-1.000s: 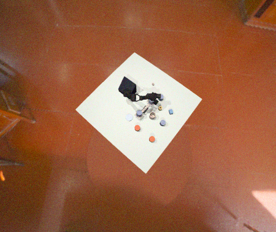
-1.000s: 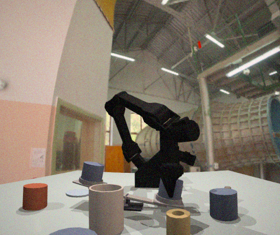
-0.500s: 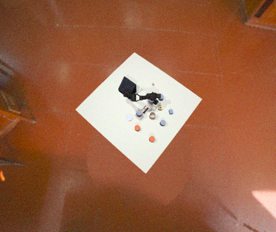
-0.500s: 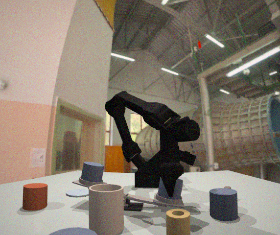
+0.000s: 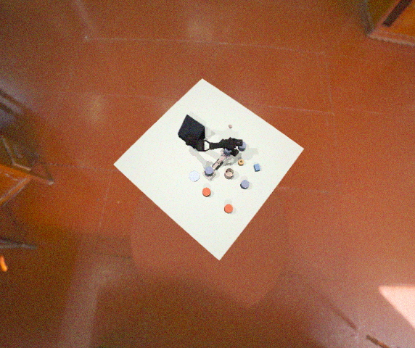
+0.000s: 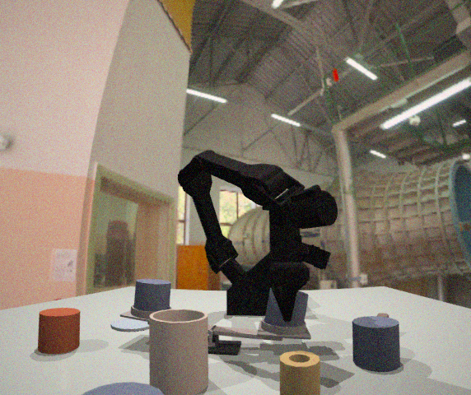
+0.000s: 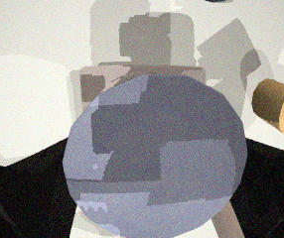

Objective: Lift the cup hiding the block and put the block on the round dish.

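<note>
Right now my gripper tip is 12 cm past the bead, 27 cm to the right of it and 5 cm above it. Also, from my gripper tip: tan hollow cup (11 cm ahead, 17 cm to the right, 2 cm below); then blue cube (30 cm ahead, 2 cm to the left, 4 cm below); then grey block (1 cm below).
</note>
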